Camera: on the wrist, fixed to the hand. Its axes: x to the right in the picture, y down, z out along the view.
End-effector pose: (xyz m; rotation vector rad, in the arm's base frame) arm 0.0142 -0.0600 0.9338 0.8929 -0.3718 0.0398
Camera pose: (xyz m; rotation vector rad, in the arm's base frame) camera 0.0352 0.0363 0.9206 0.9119 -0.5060 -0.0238
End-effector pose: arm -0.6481 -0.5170 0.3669 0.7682 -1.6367 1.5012
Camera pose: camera -0.6773 -0.4242 0.3461 0.9033 -1.7326 1.4865
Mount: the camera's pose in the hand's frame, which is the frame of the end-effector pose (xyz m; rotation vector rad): 0.0037 0.0469 -0.0876 0.0135 -0.1445 -0.0015
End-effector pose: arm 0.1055 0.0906 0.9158 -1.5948 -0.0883 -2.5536
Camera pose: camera 0.0325 0.0336 0.8797 -1.7729 -0.1205 -2.4304
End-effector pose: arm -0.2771 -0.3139 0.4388 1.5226 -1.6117 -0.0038
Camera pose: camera -0.2630 -0.2576 0.5195 1.5641 -1.7270 -0.1062
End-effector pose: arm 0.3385 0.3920 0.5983 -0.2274 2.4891 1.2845
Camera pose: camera 0.3026 0.3480 0.6799 -0.1283 2.3745 1.2374
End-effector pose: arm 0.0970 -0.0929 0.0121 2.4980 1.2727 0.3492
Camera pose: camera 0.1028 -0.1013 0.1110 2.4831 1.2235 0.1568
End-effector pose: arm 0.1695 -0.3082 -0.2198 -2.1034 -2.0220 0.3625
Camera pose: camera 0.2415 -0.3044 -0.1513 -2.1239 -2.0921 0.5410
